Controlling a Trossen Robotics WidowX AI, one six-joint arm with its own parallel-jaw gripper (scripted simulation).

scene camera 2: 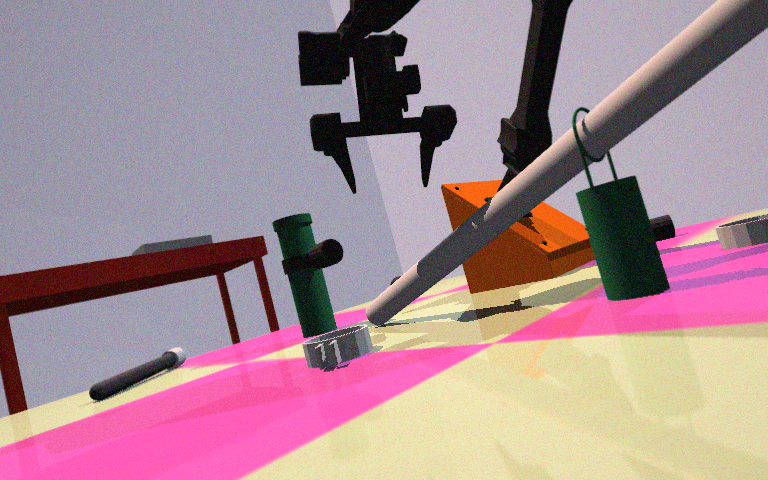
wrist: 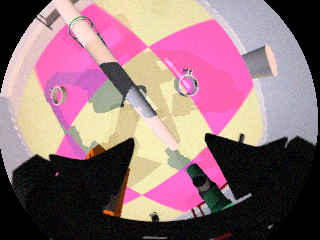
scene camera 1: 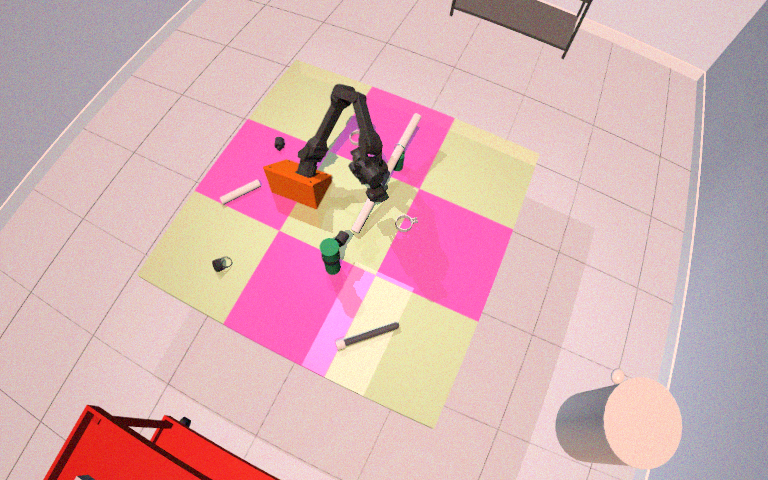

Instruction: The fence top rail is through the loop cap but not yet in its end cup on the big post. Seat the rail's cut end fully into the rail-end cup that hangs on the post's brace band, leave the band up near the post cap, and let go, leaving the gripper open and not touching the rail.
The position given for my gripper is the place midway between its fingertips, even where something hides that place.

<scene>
My gripper [scene camera 2: 390, 189] is open, with nothing in its grasp. Also in view: a rail [scene camera 1: 409, 131] and a grey band clamp [scene camera 2: 339, 346].
My gripper also shows in the wrist view [wrist: 170, 139].
</scene>
